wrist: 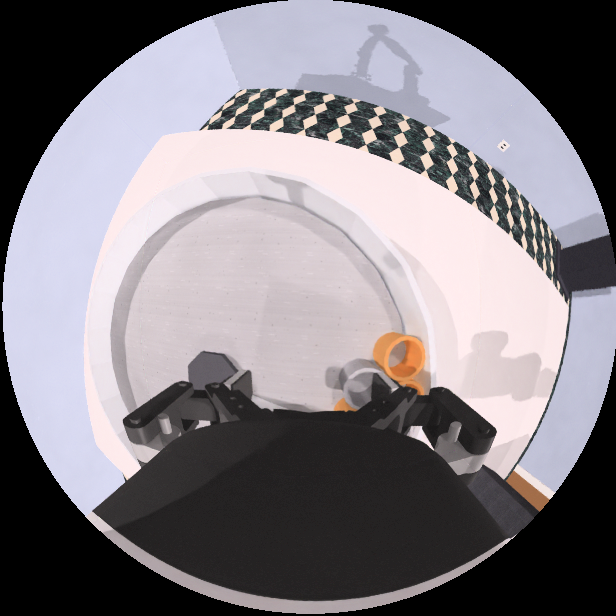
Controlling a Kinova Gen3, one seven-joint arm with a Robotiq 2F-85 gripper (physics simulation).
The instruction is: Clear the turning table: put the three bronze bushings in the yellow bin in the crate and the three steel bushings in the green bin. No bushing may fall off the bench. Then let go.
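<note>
The grey round turning table (252, 304) sits in a pale bench top (459, 275). At its right rim a bronze bushing (399, 356) lies on its side, with a steel bushing (359, 382) beside it on the left. Parts of two more bronze pieces show at the right finger, one to the right (418, 386) and one lower left (343, 405). My gripper (310, 402) is open above the table's near edge. Its right finger is next to the steel bushing and nothing is between the fingers. No bin is in view.
A checkered dark-and-cream band (436, 155) runs along the bench's far edge. A dark block (586, 264) stands at the far right. A brown wooden edge (528, 488) shows at the lower right. My wrist body hides the bottom of the view.
</note>
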